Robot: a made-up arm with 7 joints.
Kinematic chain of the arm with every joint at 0, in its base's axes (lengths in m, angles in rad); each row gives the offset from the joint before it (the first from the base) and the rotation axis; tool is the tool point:
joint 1: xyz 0 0 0.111 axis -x
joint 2: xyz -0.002 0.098 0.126 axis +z
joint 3: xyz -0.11 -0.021 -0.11 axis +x
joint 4: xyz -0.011 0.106 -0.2 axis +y
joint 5: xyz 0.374 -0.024 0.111 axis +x
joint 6: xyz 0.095 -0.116 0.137 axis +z
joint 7: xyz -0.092 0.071 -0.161 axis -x
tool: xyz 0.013 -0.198 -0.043
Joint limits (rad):
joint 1: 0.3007..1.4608
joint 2: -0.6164..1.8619
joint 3: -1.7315..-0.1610
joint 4: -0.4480..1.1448
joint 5: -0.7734..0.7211
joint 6: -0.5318..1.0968
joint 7: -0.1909..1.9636
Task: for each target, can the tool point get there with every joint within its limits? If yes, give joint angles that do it. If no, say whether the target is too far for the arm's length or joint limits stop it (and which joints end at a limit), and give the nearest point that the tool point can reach.
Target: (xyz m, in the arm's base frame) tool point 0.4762 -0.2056 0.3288
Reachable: yes | joints 0.6418 0.2224 -1.3335 0.8882 -0.2939 0.8666 0.5942
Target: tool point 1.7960 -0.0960 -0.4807
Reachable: no: too far | nearest point 0.7312 -0.0222 -0.1868 | short by 1.107 m
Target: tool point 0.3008 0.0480 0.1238
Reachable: yes | joints 0.7495 -0.4051 -0.9143 0.1100 -0.4988 0.1713 1.3125
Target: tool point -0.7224 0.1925 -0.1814
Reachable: no: joint limits stop it (at a limit: joint 2, joint 3, joint 4, joint 5, joint 6) | nearest point -0.3514 0.1359 -0.0954 | short by 0.385 m
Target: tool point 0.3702 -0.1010 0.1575
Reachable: yes | joints 0.4161 0.1200 -0.6179 -0.0190 0.1696 0.5239 0.2324
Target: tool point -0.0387 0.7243 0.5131
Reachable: no: joint limits stop it (at a limit: joint 1, joint 2, joint 3, joint 5, joint 6) | nearest point -0.0167 0.4388 0.3067 | short by 0.353 m
